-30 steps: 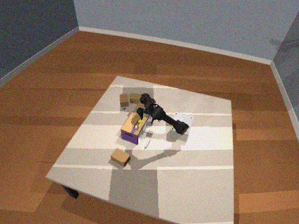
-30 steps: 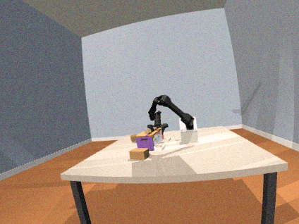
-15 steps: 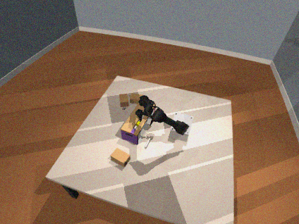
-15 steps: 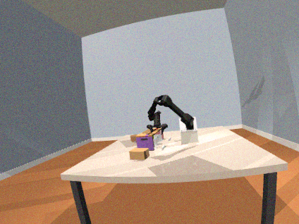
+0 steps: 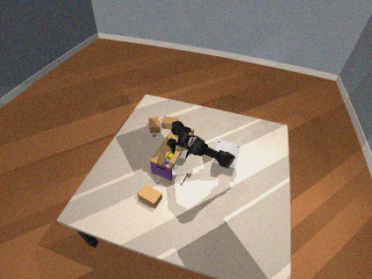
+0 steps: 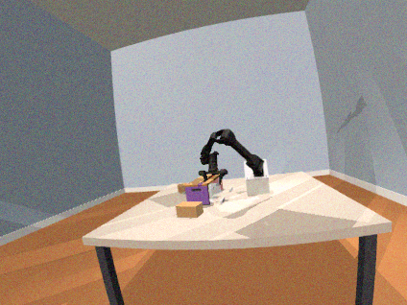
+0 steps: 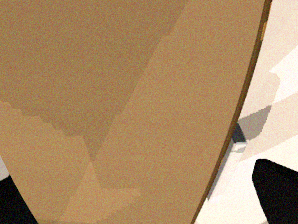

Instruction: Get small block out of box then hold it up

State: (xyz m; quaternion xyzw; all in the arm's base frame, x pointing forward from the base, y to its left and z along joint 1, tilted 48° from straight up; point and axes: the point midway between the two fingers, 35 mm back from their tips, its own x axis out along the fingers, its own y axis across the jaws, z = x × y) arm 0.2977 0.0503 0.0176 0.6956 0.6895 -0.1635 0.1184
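Right now the yellow block is 50 mm ahead of my gripper tip and 20 mm to the left of it. The rest, counted from my gripper tip: box (60 mm to the right, 30 mm below, 30 mm ahead).
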